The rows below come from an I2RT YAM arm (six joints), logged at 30 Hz.
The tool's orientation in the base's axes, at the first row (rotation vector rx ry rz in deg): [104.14, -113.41, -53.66]
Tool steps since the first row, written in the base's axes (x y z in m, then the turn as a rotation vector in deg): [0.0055, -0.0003, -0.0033, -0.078, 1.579, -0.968]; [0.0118, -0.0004, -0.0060, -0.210, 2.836, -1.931]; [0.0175, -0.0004, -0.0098, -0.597, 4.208, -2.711]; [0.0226, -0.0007, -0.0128, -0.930, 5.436, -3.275]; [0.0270, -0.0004, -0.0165, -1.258, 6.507, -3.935]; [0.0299, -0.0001, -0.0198, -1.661, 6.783, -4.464]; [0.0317, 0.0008, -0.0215, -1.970, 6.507, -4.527]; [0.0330, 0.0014, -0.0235, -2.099, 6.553, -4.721]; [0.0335, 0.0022, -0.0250, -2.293, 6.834, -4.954]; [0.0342, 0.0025, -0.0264, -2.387, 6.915, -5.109]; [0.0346, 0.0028, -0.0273, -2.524, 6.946, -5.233]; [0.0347, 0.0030, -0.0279, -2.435, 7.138, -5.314]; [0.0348, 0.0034, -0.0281, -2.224, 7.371, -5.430]
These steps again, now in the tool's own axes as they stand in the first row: [0.0001, -0.0063, -0.0010, -1.310, -0.569, 1.182]; [-0.0002, -0.0129, -0.0029, -2.301, -1.090, 2.309]; [-0.0003, -0.0197, -0.0036, -3.401, -1.299, 3.487]; [-0.0002, -0.0256, -0.0045, -4.416, -1.412, 4.432]; [-0.0005, -0.0313, -0.0044, -5.260, -1.587, 5.406]; [-0.0005, -0.0357, -0.0036, -5.352, -1.614, 6.119]; [-0.0013, -0.0382, -0.0032, -5.024, -1.412, 6.284]; [-0.0017, -0.0404, -0.0024, -5.007, -1.436, 6.519]; [-0.0022, -0.0418, -0.0014, -5.199, -1.436, 6.885]; [-0.0023, -0.0432, -0.0007, -5.230, -1.463, 7.080]; [-0.0025, -0.0441, -0.0002, -5.213, -1.436, 7.264]; [-0.0026, -0.0446, 0.0003, -5.395, -1.558, 7.320]; [-0.0029, -0.0448, 0.0004, -5.629, -1.797, 7.338]
